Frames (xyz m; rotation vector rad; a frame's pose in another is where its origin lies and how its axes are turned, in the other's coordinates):
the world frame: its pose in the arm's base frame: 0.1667 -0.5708 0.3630 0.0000 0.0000 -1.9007
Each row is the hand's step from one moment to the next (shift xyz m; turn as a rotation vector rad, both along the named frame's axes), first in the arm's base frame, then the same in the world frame.
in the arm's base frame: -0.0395 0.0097 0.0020 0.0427 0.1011 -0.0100
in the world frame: 0.0036 -0.0405 0.0020 -0.1095 0.0076 -0.0100
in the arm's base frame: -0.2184 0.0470 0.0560 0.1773 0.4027 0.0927
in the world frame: 0.0263 -0.2218 0.0560 -0.4384 0.0373 0.0927
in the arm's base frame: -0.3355 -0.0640 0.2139 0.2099 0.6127 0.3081
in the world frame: 0.1692 -0.2967 0.2139 -0.6477 0.0001 0.3081
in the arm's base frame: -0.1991 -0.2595 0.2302 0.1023 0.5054 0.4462
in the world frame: 0.3100 -0.1043 0.2302 -0.5113 -0.0669 0.4462
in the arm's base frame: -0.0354 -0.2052 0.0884 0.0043 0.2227 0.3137
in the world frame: 0.2056 0.0330 0.0884 -0.2121 -0.0681 0.3137
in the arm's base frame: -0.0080 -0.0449 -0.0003 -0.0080 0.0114 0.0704
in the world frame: 0.0451 0.0070 -0.0003 -0.0082 -0.0113 0.0704
